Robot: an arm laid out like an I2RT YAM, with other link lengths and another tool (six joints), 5 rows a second.
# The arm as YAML. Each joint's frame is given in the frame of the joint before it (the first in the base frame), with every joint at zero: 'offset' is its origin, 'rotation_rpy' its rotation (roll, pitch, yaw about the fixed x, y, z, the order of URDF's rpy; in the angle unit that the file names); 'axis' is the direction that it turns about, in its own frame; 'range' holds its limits. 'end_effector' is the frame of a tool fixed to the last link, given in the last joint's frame.
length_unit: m
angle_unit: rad
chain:
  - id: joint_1
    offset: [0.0, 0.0, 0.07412]
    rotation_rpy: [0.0, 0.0, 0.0]
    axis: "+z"
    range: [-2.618, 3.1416]
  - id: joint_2
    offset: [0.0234, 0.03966, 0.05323]
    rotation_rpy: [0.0, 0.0, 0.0]
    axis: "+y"
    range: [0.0, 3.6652]
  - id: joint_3
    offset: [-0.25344, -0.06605, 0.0]
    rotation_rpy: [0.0, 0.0, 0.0]
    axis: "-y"
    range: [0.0, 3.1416]
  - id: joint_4
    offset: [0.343, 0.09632, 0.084]
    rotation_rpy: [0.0, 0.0, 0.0]
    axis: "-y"
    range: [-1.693, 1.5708]
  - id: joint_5
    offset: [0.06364, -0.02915, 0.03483]
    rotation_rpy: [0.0, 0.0, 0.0]
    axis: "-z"
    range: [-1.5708, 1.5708]
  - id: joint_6
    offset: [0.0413, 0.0, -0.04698]
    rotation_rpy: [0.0, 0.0, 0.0]
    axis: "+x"
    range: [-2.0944, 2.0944]
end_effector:
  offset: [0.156, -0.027, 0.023]
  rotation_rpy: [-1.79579, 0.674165, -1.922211]
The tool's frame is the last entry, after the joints.
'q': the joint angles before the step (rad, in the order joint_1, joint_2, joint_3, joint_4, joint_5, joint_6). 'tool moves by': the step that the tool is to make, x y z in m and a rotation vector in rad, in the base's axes. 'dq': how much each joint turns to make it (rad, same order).
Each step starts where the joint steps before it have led.
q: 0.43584 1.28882 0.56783 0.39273 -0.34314 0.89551
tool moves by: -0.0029 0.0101 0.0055 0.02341 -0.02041 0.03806
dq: 0.00769 0.00754 -0.00020 0.03713 -0.03274 0.00269
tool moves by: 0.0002 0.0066 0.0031 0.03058 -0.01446 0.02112
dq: 0.00194 0.01875 0.00005 0.05111 -0.02439 0.01641
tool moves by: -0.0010 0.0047 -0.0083 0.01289 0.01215 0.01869
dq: 0.00064 0.03317 0.00028 0.03251 -0.02186 0.01256
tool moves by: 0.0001 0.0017 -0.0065 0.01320 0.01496 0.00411
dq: -0.00107 0.02383 -0.00019 0.02364 -0.00984 0.01795
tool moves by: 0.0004 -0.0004 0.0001 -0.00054 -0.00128 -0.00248
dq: -0.00004 0.00011 -0.00012 0.00098 0.00263 -0.00039
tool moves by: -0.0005 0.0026 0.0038 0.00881 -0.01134 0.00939
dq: 0.00196 -0.00050 0.00025 0.01376 -0.00796 0.00116
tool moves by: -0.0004 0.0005 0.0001 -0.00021 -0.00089 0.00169
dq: 0.00104 -0.00023 -0.00027 0.00042 -0.00049 -0.00079
